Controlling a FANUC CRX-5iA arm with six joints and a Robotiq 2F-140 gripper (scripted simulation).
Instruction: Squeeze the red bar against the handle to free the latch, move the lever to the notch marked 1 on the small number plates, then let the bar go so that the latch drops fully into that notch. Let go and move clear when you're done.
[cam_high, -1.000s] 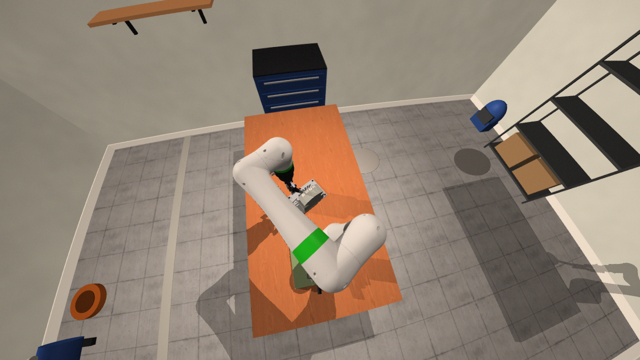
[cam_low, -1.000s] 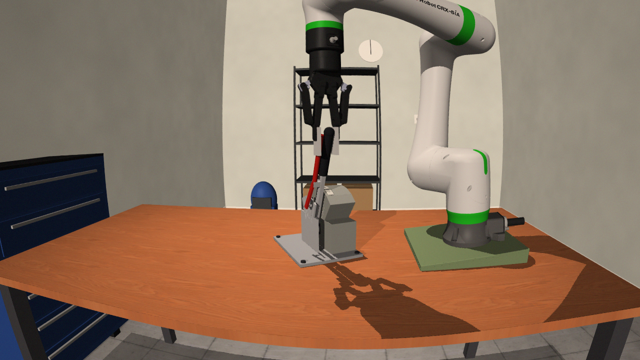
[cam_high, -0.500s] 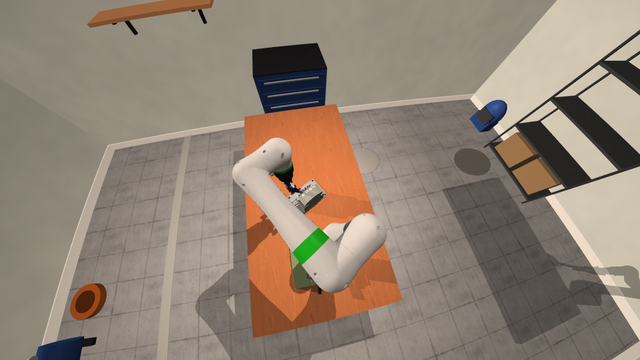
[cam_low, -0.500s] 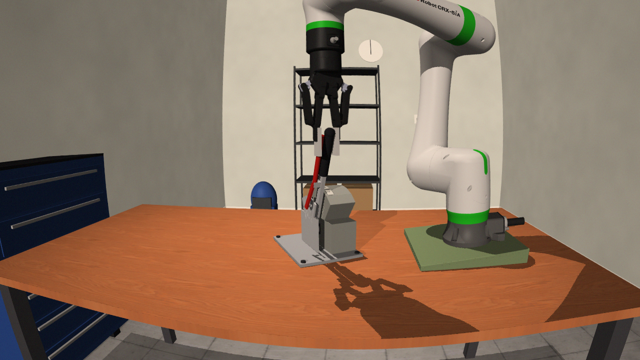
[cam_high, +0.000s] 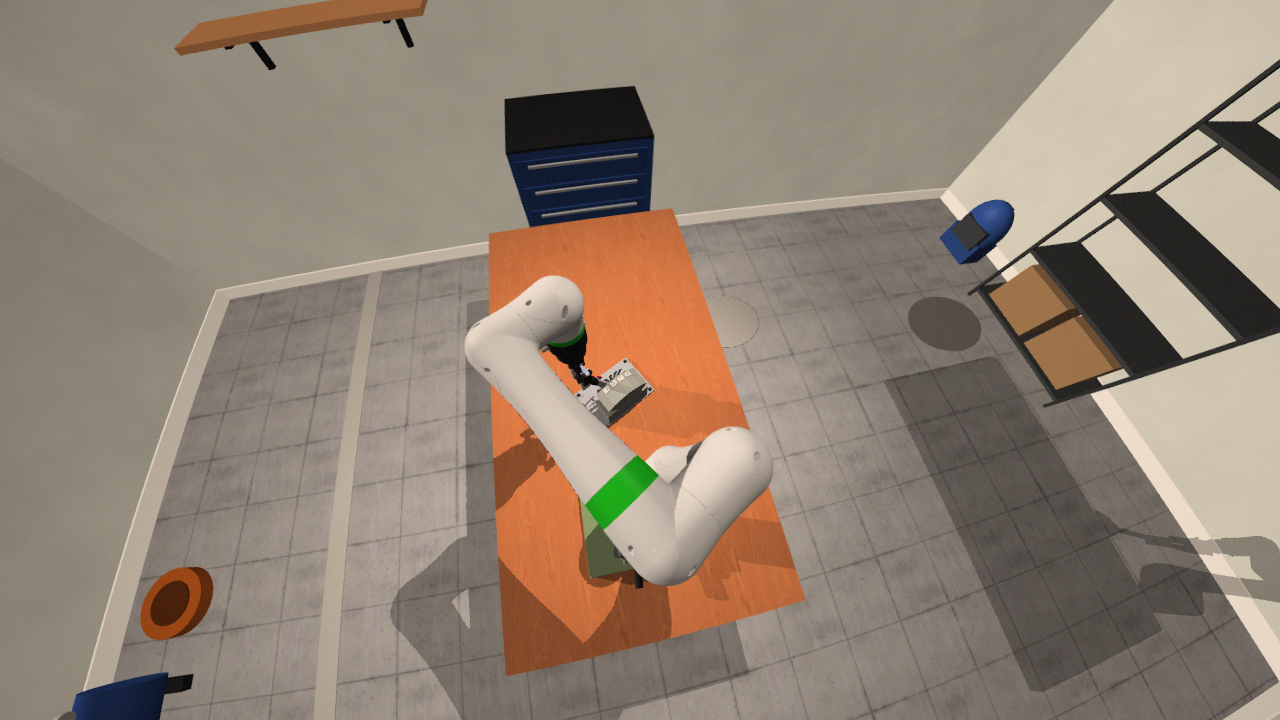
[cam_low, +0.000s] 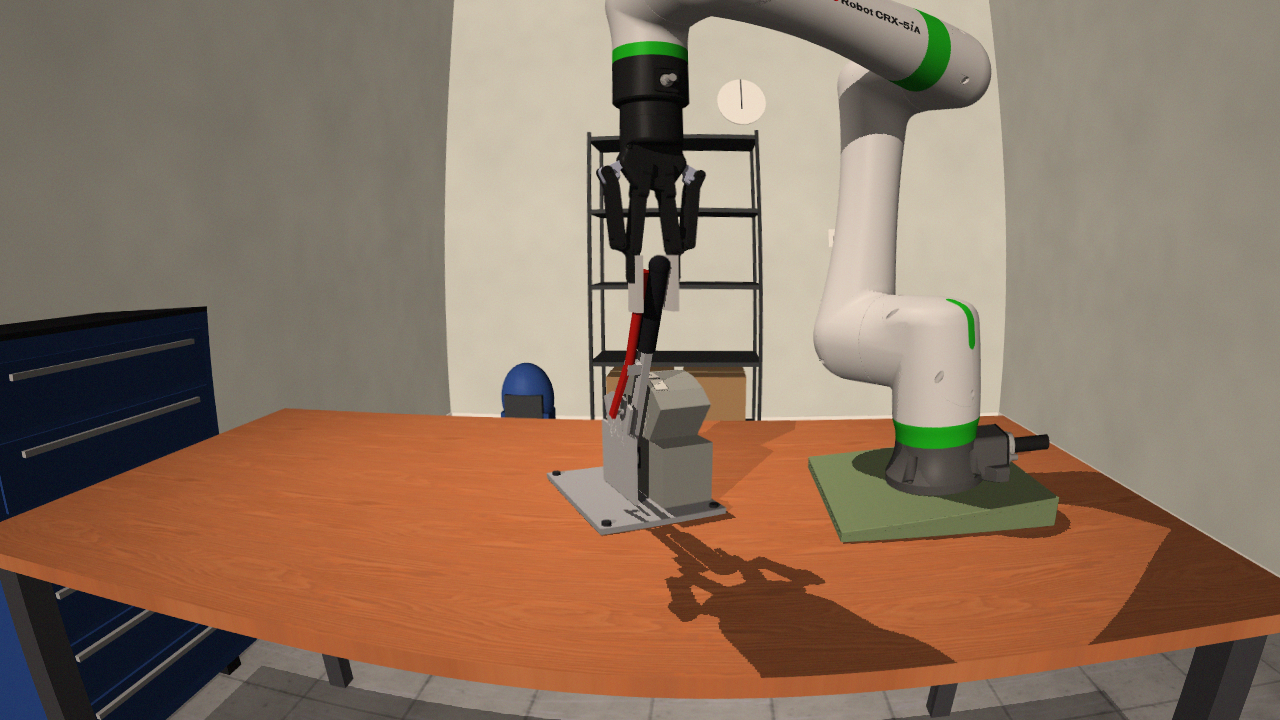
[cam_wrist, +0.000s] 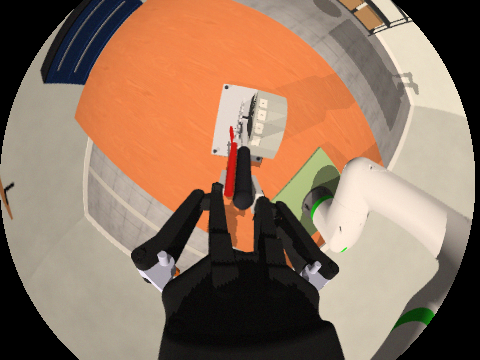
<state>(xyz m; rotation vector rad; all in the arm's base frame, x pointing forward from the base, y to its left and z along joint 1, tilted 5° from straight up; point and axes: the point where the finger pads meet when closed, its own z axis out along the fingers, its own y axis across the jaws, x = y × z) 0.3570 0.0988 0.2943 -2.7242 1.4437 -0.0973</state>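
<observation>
Now: the red bar 40 mm ahead of my hand, 30 mm to the right of it and 100 mm below it.
</observation>
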